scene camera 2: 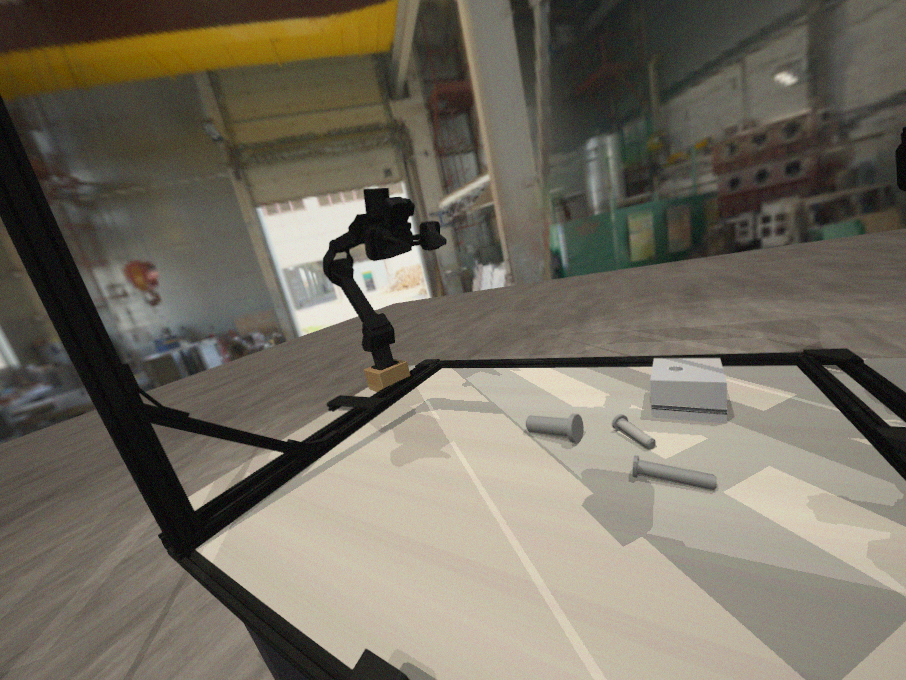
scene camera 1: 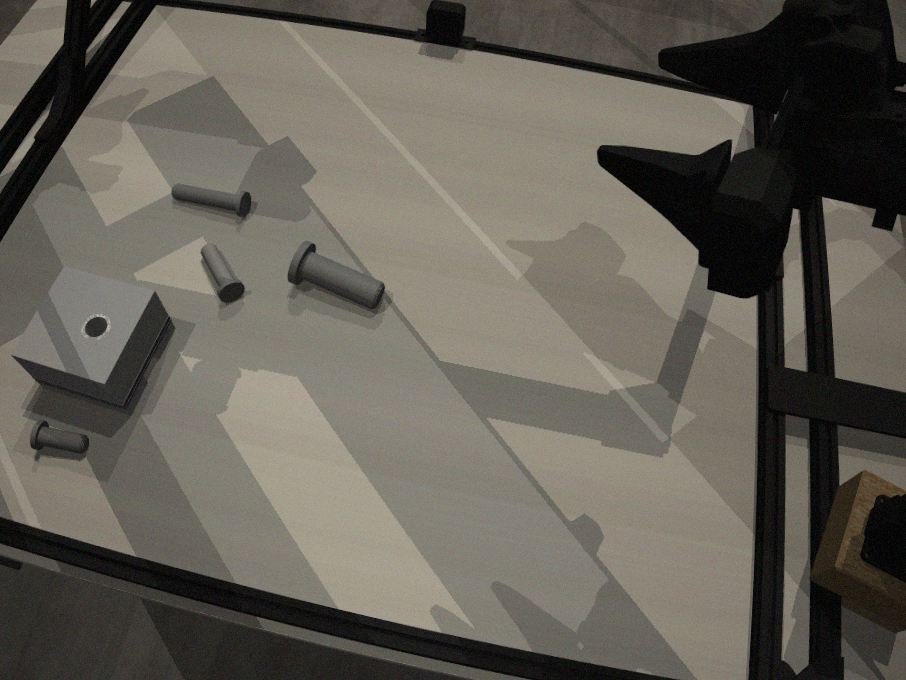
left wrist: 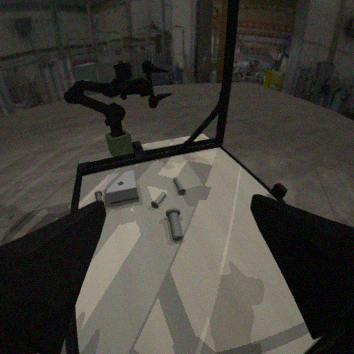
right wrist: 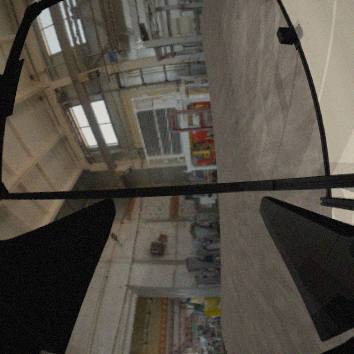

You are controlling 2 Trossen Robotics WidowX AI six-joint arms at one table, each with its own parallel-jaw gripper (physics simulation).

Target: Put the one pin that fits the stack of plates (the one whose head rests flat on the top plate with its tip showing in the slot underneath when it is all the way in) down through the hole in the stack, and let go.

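Observation:
The grey stack of plates (scene camera 1: 131,314) (scene camera 2: 687,395) (left wrist: 123,194) has a round hole (scene camera 1: 95,326) (scene camera 2: 675,368) (left wrist: 120,183) in its top. Four grey headed pins lie on their sides: a thick one (scene camera 1: 338,277) (scene camera 2: 548,426) (left wrist: 174,225), a long thin one (scene camera 1: 208,198) (scene camera 2: 673,474) (left wrist: 179,185), a shorter thin one (scene camera 1: 221,273) (scene camera 2: 633,431) (left wrist: 159,200), and a short stubby one (scene camera 1: 62,439) (left wrist: 99,197) beside the stack, not seen in scene camera 2. My left gripper (scene camera 1: 630,103) (scene camera 2: 436,235) (left wrist: 178,205) is open and empty, above the table's far side from the stack. My right gripper (left wrist: 170,82) (right wrist: 188,205) is open and empty, off beyond the table's edge.
A black frame (scene camera 1: 768,512) (scene camera 2: 585,361) (left wrist: 125,160) edges the table, with an upright post (scene camera 2: 135,409) (left wrist: 226,90) at a corner. A small black block (scene camera 1: 445,23) (left wrist: 279,190) (right wrist: 286,35) sits on one rail. Arm shadows cross the table top.

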